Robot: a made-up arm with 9 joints.
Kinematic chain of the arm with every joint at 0, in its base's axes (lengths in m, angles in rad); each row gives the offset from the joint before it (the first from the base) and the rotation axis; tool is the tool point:
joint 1: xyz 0 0 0.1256 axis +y
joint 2: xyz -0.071 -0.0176 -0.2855 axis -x
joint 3: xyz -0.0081 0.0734 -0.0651 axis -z
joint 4: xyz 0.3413 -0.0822 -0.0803 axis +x
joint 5: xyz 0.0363 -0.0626 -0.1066 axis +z
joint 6: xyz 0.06 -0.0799 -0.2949 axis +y
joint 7: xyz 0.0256 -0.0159 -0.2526 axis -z
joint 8: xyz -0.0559 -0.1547 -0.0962 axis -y
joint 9: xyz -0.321 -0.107 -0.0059 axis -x
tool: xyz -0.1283 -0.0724 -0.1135
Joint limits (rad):
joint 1: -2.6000..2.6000
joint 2: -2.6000..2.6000
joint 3: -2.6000..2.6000
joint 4: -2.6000..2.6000
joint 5: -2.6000..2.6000
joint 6: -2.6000..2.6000
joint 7: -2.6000..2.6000
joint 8: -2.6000..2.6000
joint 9: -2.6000..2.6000
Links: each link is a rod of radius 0.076 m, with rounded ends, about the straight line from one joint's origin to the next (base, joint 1, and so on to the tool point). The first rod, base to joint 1, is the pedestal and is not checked.
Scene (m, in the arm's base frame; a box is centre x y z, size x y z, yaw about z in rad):
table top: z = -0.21
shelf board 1: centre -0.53 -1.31 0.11 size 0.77 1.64 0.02 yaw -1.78
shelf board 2: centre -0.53 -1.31 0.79 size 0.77 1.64 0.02 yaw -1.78
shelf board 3: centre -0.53 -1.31 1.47 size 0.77 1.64 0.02 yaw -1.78
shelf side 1: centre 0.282 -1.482 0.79 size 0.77 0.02 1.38 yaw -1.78
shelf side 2: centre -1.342 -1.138 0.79 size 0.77 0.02 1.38 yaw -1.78
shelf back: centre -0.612 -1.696 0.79 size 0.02 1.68 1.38 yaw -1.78
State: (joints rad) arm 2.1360 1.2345 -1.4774 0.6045 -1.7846 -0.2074 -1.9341 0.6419 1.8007
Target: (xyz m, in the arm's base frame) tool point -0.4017 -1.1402 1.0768
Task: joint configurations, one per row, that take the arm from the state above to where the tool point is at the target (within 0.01 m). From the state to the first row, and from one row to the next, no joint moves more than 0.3 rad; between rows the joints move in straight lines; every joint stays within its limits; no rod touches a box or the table.
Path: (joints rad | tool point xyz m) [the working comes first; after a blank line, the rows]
Joints at the target: 2.3632 1.1327 -1.4584 0.8341 -1.6699 0.0374 -2.0309 0.8907 1.7349
Straight joint move there: touches shelf board 2.

1: 2.1901 1.0998 -1.4961 0.6325 -1.8968 -0.3548 -1.9185 0.4304 1.8538 | -0.4963 -1.0166 0.3806
2: 2.2442 0.9651 -1.5148 0.6605 -2.0090 -0.5023 -1.9029 0.2189 1.9069 | -0.4553 -0.8336 0.3814
3: 2.2984 0.8304 -1.5334 0.6885 -2.1211 -0.6497 -1.8873 0.0074 1.9600 | -0.3997 -0.6372 0.3944
4: 2.2066 0.8473 -1.4519 0.8445 -2.0971 -0.4426 -1.8353 0.1520 1.9389 | -0.3455 -0.7638 0.5773
5: 2.1148 0.8641 -1.3704 1.0004 -2.0731 -0.2355 -1.7832 0.2966 1.9177 | -0.3012 -0.7733 0.8238
6: 2.0231 0.8810 -1.2889 1.1563 -2.0491 -0.0284 -1.7312 0.4412 1.8966 | -0.2966 -0.6454 1.0768
7: 2.1931 1.0069 -1.3737 0.9952 -1.8595 0.0045 -1.8811 0.6659 1.8157 | -0.3447 -0.9363 1.0733
8: 2.3632 1.1327 -1.4584 0.8341 -1.6699 0.0374 -2.0309 0.8907 1.7349 | -0.4017 -1.1402 1.0768

